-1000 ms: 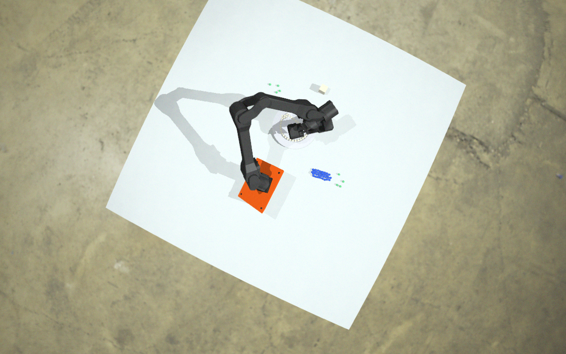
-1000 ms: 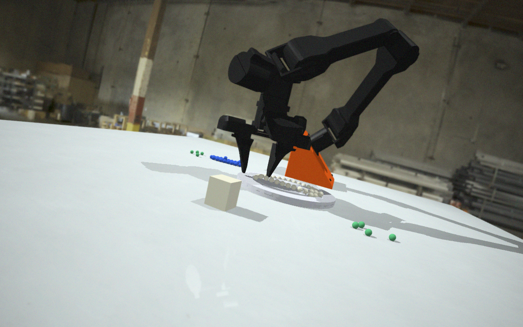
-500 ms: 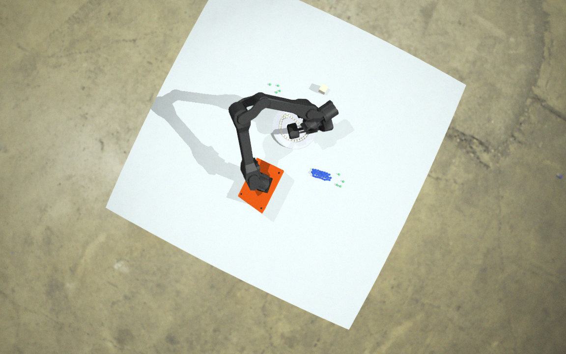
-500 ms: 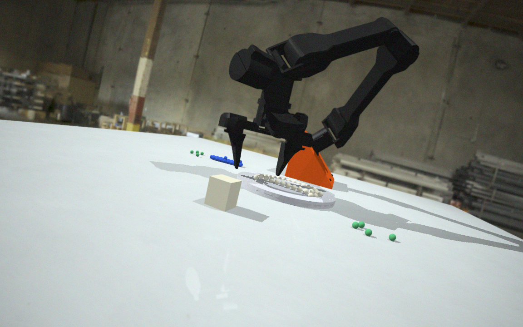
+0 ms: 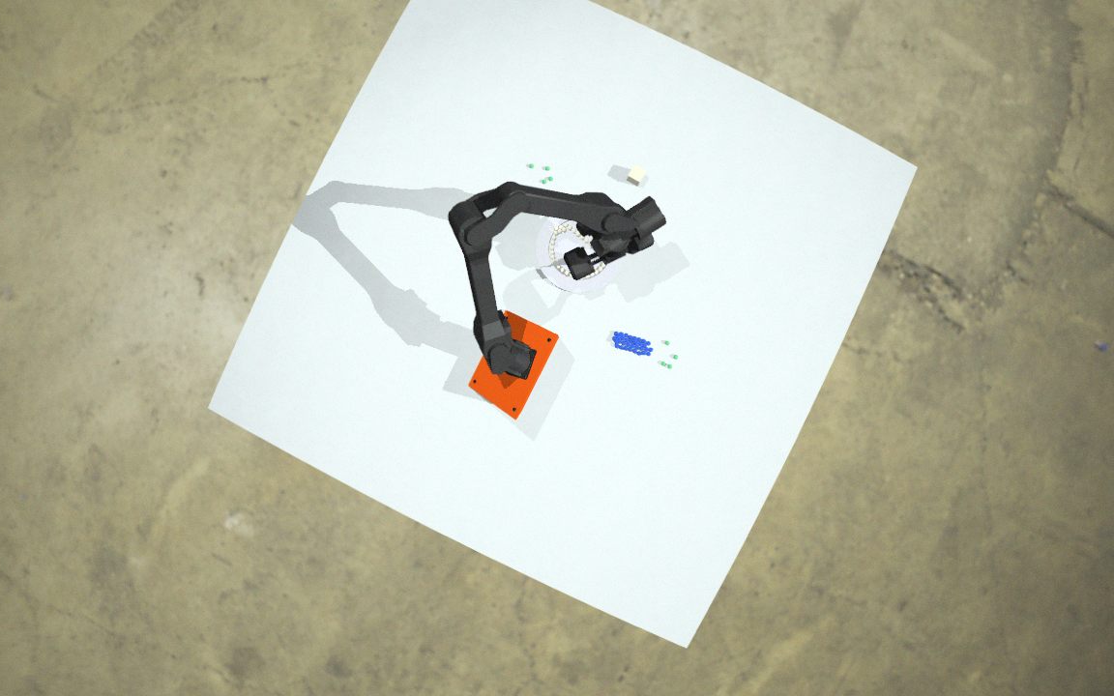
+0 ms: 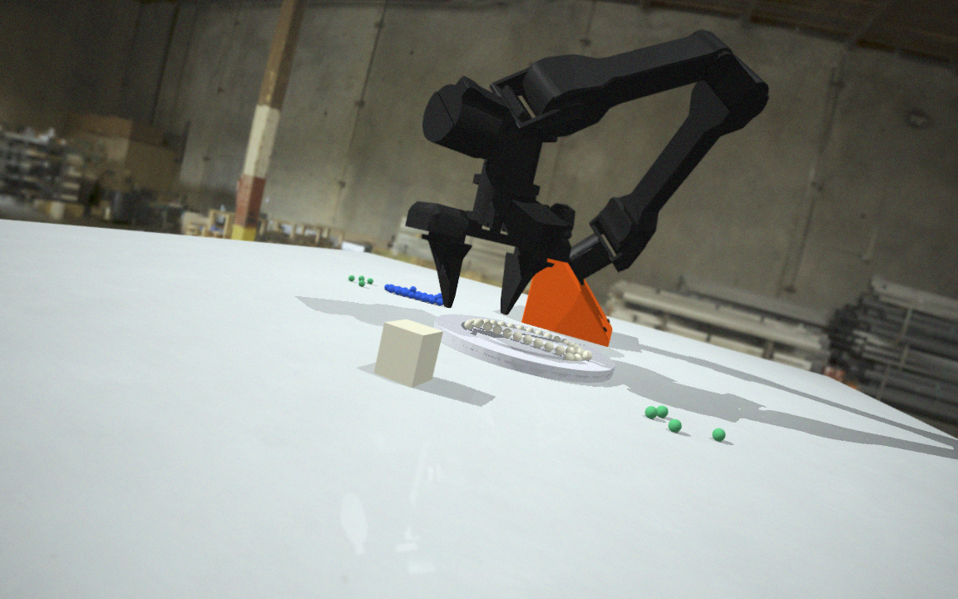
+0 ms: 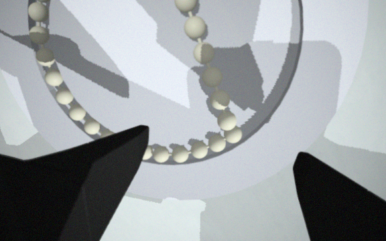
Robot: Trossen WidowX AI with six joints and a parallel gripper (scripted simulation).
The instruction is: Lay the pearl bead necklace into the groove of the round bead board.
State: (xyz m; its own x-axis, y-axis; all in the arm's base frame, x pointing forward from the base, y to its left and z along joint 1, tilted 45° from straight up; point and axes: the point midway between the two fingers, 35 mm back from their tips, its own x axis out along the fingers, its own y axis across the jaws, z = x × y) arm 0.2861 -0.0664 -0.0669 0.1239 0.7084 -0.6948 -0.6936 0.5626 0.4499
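My gripper tip is 60 mm to the right of the round bead board and 20 mm above it. The rest, counted from my gripper tip: cream cube: 200 mm ahead, 10 mm to the right, 10 mm below.
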